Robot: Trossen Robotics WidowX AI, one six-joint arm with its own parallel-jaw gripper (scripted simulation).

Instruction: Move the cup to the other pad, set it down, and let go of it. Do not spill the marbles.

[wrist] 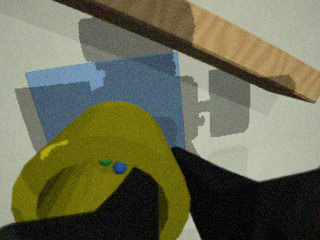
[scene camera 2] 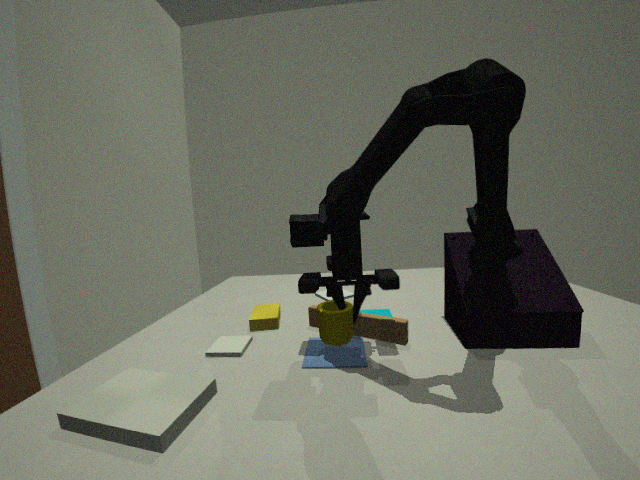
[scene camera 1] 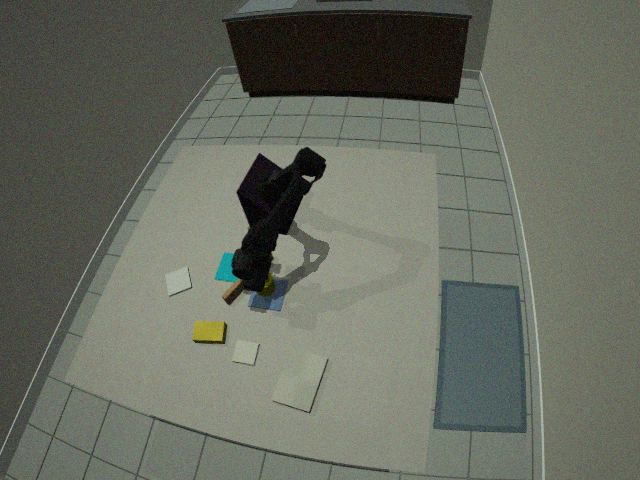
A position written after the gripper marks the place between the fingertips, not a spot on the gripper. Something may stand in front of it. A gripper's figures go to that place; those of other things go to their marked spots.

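Labels:
The gripper (scene camera 2: pixel 350 323) sits 0.55 m from the lens, while a yellow cup (scene camera 2: pixel 335 327) stands 0.52 m from the lens.

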